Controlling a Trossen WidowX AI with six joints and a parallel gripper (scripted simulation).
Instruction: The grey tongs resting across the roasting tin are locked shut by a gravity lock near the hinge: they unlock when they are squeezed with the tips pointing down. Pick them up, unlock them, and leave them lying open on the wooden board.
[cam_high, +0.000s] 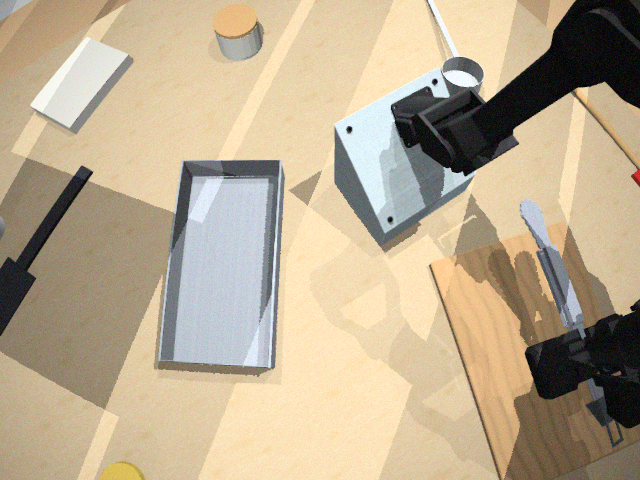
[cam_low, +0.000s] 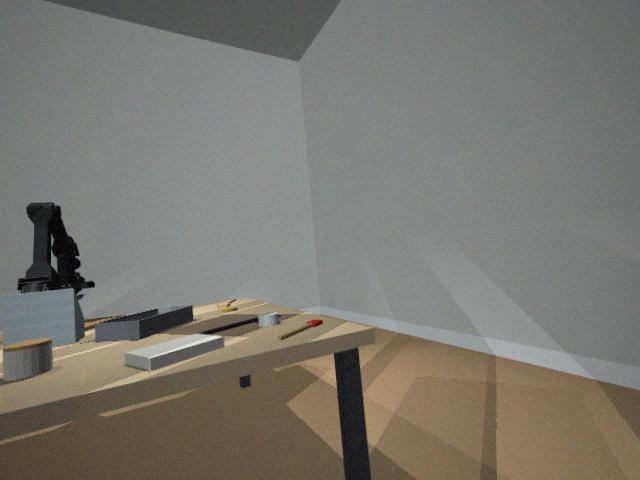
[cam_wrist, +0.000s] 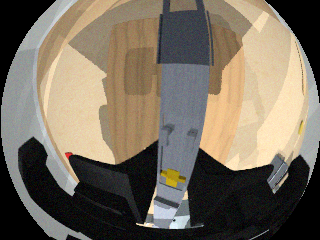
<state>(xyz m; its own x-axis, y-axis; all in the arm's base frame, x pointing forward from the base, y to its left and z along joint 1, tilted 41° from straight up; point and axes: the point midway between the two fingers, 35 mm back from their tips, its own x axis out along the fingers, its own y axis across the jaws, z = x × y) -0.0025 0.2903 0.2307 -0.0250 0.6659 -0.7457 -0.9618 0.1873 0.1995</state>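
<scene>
My gripper tip is 1 cm to the left of the wooden board and 9 cm above it. Round my gripper tip: yellow lock piece: 4 cm above; then red-tipped stick: 37 cm behind, 17 cm to the right, 9 cm below; then roasting tin: 32 cm ahead, 37 cm to the right, 6 cm below.
</scene>
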